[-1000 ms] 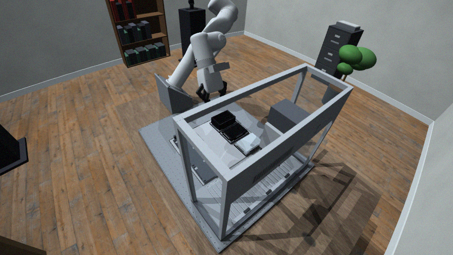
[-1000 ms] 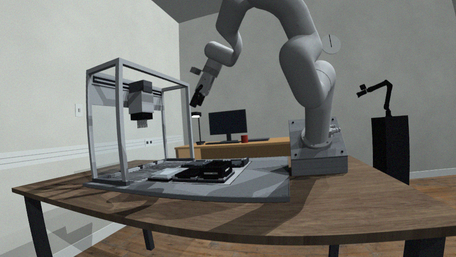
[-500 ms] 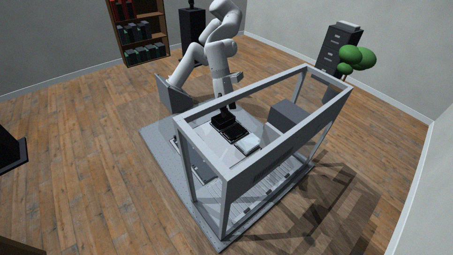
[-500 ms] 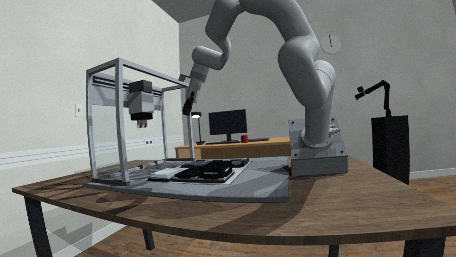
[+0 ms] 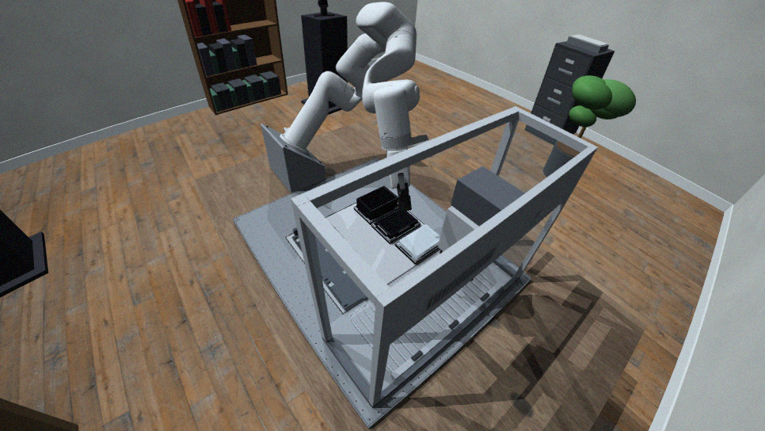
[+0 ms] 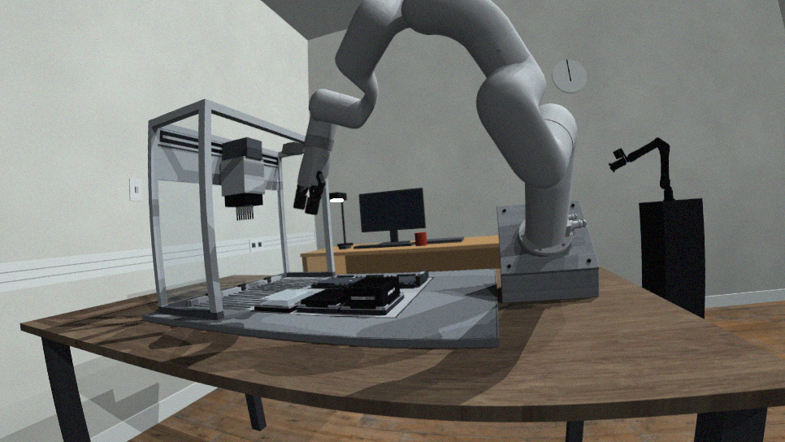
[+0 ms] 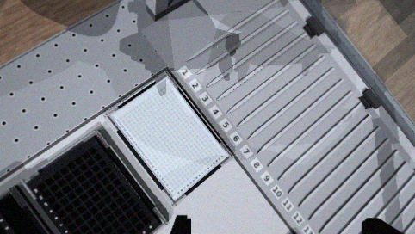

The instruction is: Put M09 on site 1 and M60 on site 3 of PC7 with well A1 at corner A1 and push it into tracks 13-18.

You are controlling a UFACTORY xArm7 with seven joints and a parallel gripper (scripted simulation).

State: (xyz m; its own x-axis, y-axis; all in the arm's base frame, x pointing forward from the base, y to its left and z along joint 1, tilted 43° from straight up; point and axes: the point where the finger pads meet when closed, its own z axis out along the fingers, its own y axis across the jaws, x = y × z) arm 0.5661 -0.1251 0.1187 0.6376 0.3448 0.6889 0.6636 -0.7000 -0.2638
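Now: hand 210 mm above the plate M60, 80 mm to the right of it and 30 mm short of it. From my hand the other things lie so: nest S3: 230 mm below, 80 mm to the left, 30 mm ahead; then plate M06: 210 mm below, 80 mm to the left, 80 mm behind; then pipetting head: 240 mm ahead, 120 mm above, 70 mm to the right.
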